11 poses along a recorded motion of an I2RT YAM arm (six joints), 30 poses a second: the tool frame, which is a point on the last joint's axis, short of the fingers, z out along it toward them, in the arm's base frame.
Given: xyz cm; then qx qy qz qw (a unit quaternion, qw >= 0).
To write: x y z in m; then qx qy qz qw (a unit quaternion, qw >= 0). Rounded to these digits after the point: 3 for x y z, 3 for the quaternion.
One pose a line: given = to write
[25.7, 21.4, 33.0, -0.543, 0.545, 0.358, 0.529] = [0.257, 0.214, 0.330, -0.543, 0.545, 0.358, 0.529]
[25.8, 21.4, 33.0, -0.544, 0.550, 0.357, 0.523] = [0.258, 0.214, 0.330, -0.544, 0.550, 0.357, 0.523]
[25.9, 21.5, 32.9, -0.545, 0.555, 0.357, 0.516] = [0.259, 0.215, 0.329, -0.545, 0.555, 0.357, 0.516]
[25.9, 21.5, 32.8, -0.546, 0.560, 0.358, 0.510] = [0.259, 0.215, 0.328, -0.546, 0.560, 0.358, 0.510]
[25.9, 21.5, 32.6, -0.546, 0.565, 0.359, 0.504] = [0.259, 0.215, 0.326, -0.546, 0.565, 0.359, 0.504]
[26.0, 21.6, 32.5, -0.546, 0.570, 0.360, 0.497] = [0.260, 0.216, 0.325, -0.546, 0.570, 0.360, 0.497]
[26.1, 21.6, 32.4, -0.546, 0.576, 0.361, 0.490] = [0.261, 0.216, 0.324, -0.546, 0.576, 0.361, 0.490]
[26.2, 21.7, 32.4, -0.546, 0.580, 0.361, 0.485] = [0.262, 0.217, 0.324, -0.546, 0.580, 0.361, 0.485]
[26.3, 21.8, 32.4, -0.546, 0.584, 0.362, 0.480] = [0.263, 0.218, 0.324, -0.546, 0.584, 0.362, 0.480]
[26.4, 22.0, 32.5, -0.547, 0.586, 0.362, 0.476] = [0.264, 0.220, 0.325, -0.547, 0.586, 0.362, 0.476]
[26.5, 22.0, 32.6, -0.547, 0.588, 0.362, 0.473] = [0.265, 0.220, 0.326, -0.547, 0.588, 0.362, 0.473]
